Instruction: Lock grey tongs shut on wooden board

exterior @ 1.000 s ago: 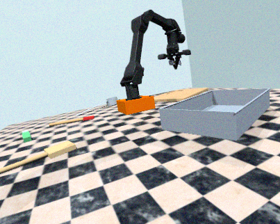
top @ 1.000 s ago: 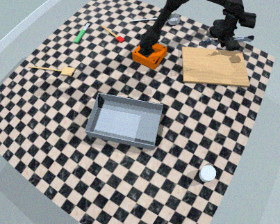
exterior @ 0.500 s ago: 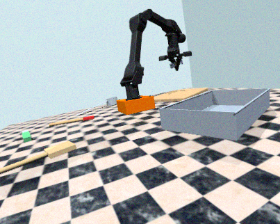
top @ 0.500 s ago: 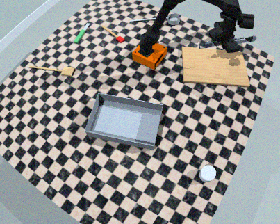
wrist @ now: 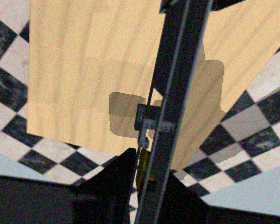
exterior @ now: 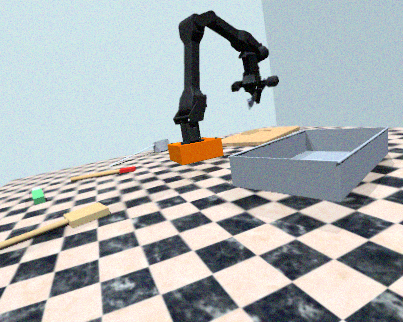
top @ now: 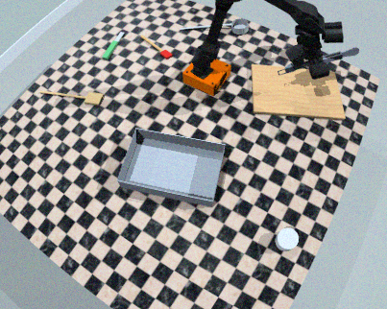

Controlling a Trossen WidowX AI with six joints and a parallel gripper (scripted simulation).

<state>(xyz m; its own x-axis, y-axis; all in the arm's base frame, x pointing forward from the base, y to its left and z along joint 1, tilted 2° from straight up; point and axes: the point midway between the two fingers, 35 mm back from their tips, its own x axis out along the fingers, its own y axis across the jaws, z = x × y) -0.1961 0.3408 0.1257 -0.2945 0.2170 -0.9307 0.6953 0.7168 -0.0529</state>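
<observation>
Now: gripper tip 30 mm below the yellow mark, 20 mm to the left of it and 20 mm short of it. Round my gripper tip: tongs arm (50 mm above, 20 mm to the left, 20 mm behind); white disc (530 mm ahead, 240 mm to the left, 120 mm below); wooden board (130 mm below, 30 mm to the right, 10 mm ahead).
</observation>
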